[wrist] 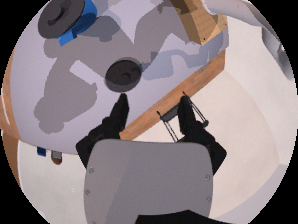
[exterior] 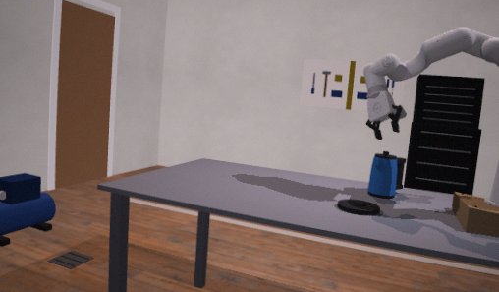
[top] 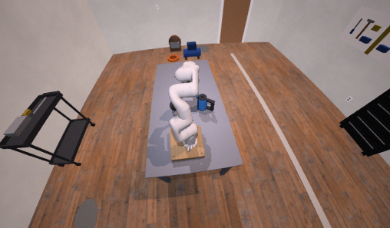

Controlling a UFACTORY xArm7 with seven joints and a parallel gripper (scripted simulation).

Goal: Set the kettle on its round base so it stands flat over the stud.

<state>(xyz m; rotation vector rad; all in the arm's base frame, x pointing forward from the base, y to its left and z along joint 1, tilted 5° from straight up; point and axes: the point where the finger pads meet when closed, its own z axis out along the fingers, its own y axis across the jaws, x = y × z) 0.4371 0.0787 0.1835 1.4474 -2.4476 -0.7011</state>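
My gripper is now 1 cm short of the blue kettle, 22 cm to the left of it and 19 cm above it. From my hand the other things lie so: black round base (5 cm ahead, 11 cm to the left, 27 cm below).
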